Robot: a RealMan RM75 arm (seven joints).
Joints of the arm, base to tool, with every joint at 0 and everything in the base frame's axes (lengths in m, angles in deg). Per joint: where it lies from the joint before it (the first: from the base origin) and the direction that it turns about. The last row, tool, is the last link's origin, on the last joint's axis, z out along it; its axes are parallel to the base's.
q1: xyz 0 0 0.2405 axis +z
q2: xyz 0 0 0 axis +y
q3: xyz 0 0 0.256 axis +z
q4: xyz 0 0 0 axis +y
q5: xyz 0 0 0.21 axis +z
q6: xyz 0 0 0 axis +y
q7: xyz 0 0 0.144 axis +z
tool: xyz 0 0 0
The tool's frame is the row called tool.
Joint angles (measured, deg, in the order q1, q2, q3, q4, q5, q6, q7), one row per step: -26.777, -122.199, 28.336, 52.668, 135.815, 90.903, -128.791; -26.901, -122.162, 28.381, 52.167, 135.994, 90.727, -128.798; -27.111, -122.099, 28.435, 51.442, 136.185, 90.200, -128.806; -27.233, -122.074, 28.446, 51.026, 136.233, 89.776, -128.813; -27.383, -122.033, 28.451, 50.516, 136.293, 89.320, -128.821; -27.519, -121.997, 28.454, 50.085, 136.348, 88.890, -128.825; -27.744, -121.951, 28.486, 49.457, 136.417, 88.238, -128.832; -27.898, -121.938, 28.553, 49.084, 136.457, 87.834, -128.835
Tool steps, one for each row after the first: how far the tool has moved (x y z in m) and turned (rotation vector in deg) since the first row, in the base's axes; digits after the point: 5 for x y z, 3 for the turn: -0.00031, 0.00000, -0.00169, -0.305, -0.062, 0.164; -0.00092, 0.00076, -0.00382, -0.481, -0.045, 0.442; -0.00133, 0.00147, -0.00496, -0.441, -0.032, 0.635; -0.00176, 0.00224, -0.00632, -0.433, -0.041, 0.855; -0.00216, 0.00301, -0.00743, -0.394, -0.018, 1.045; -0.00255, 0.00431, -0.00913, -0.337, 0.030, 1.287; -0.00257, 0.00519, -0.01034, -0.333, 0.076, 1.389
